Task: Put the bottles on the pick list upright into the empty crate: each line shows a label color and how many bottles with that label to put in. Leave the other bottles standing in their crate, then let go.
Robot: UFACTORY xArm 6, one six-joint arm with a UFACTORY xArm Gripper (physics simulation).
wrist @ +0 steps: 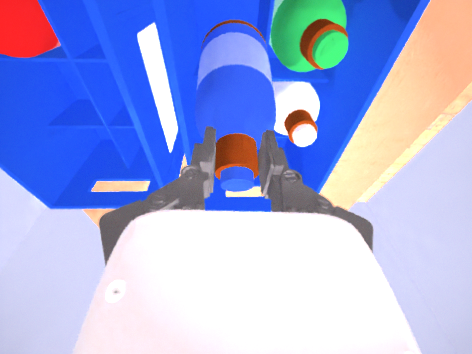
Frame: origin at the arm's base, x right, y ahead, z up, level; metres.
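Seen in the pictures: gripper, between the fingertips: (237,144).
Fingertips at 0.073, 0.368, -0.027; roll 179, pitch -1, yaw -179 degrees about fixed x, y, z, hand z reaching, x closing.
Note:
Offsets run from my fingertips to a thing's top centre, as dx, dy, dz. "spot": to the spot under its first point. Level surfaces: height alone.
My gripper (237,144) is shut on the brown neck of a blue bottle {+0.001, -0.003, +0.029} (235,102), which has a pale band and a blue cap. The bottle hangs over the left part of the right blue crate {spot: -0.121, -0.025, -0.064} (360,90); its lower end is hidden from this angle. In that crate a green bottle {-0.076, -0.054, -0.062} (295,37) stands at the top right, and a white bottle {-0.086, +0.033, -0.062} (296,100) stands below it, close beside the held bottle in the picture. In the left blue crate {+0.185, +0.039, -0.050} (119,90) part of a red bottle {spot: +0.203, -0.035, -0.111} (25,30) shows at the top left. The pick list does not show.
The two crates stand side by side, with a white strip {spot: +0.093, +0.021, -0.130} (159,90) between their inner areas. Thin dividers split the left crate into compartments. A handle slot {spot: +0.169, +0.168, -0.078} (121,186) shows in its near wall. A light wooden surface {dz -0.225} (400,95) lies to the right of the right crate.

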